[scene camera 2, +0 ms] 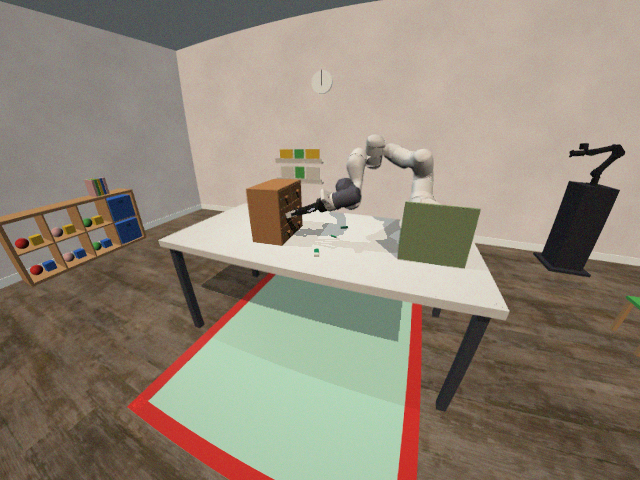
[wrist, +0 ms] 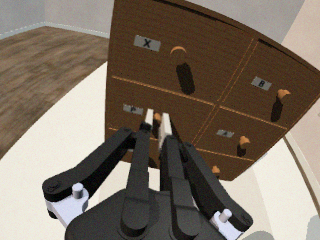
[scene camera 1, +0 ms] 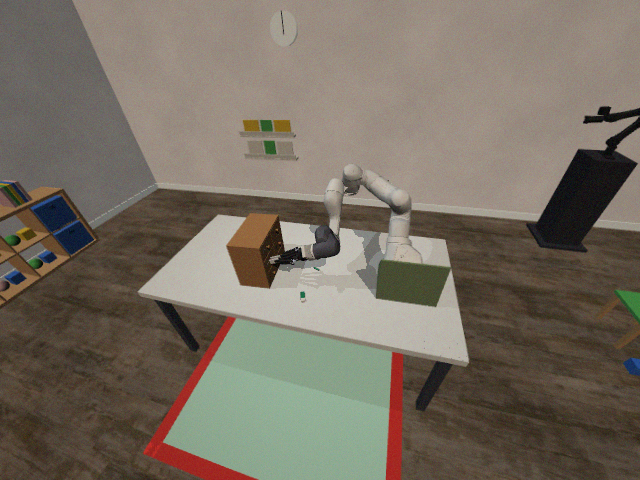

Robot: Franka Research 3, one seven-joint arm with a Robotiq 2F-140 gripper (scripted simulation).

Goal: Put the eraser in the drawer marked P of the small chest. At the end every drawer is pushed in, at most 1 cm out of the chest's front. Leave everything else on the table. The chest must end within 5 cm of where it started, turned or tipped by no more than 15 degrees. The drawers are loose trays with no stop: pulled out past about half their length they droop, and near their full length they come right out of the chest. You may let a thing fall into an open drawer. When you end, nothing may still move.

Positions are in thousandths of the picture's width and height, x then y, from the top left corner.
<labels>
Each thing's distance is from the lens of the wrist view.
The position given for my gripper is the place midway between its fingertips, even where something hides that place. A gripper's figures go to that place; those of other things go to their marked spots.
my gripper (wrist: 486, 498): 0.23 m
drawer (wrist: 405, 419): 0.22 m
</labels>
